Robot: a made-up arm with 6 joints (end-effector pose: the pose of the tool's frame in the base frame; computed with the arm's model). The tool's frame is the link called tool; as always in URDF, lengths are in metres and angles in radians. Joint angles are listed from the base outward.
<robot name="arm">
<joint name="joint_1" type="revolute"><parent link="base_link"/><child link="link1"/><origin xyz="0.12 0.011 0.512"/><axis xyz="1 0 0"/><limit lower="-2.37" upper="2.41" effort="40" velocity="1.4"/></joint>
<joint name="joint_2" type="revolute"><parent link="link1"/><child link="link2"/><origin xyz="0.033 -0.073 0.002"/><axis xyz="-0.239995 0.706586 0.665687"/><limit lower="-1.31" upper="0.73" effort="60" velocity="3"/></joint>
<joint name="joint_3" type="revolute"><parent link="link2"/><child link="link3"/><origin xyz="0.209 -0.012 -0.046"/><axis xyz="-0.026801 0.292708 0.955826"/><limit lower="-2.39" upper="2.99" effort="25" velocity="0.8"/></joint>
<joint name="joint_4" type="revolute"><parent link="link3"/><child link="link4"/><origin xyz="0.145 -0.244 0.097"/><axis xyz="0 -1 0"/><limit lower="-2.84" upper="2.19" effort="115" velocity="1.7"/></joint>
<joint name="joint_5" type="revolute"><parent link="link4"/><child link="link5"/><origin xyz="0.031 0.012 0.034"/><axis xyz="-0.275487 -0.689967 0.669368"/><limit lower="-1.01" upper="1.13" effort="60" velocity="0.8"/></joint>
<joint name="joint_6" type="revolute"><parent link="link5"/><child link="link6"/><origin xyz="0.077 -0.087 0.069"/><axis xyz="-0.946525 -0.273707 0.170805"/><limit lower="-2.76" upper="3.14" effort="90" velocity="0.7"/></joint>
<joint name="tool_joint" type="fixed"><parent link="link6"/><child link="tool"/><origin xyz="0 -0.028 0.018" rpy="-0.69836 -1.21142 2.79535"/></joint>
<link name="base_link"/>
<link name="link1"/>
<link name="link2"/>
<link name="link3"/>
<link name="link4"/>
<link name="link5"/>
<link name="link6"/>
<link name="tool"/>
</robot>
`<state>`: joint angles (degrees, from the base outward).
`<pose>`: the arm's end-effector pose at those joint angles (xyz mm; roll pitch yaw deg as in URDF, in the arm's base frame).
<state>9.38 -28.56 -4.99 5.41 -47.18 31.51</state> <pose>322.5 -606.2 584.6 -44.24 -84.53 122.87</pose>
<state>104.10 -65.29 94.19 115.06 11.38 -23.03</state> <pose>419.8 -186.7 -18.2 171.23 30.60 95.22</pose>
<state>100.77 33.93 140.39 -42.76 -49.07 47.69</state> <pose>138.0 255.3 924.0 42.33 5.89 -129.32</pose>
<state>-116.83 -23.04 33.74 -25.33 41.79 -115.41</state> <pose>687.8 350.9 711.5 54.22 -46.29 34.01</pose>
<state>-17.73 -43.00 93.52 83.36 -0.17 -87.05</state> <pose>626.9 -146.0 890.0 -100.79 -18.19 -47.79</pose>
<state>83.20 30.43 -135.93 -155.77 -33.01 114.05</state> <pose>-18.4 175.2 453.1 -115.06 19.46 -50.20</pose>
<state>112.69 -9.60 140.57 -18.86 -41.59 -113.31</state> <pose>499.0 7.9 813.4 -143.00 -2.05 -5.08</pose>
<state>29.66 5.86 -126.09 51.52 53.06 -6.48</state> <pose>39.9 67.1 634.0 -34.23 5.50 63.06</pose>
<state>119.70 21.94 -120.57 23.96 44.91 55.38</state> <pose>12.4 -117.4 431.8 49.99 -48.64 36.28</pose>
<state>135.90 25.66 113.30 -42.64 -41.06 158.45</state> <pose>395.7 -11.2 955.9 173.34 64.48 -0.77</pose>
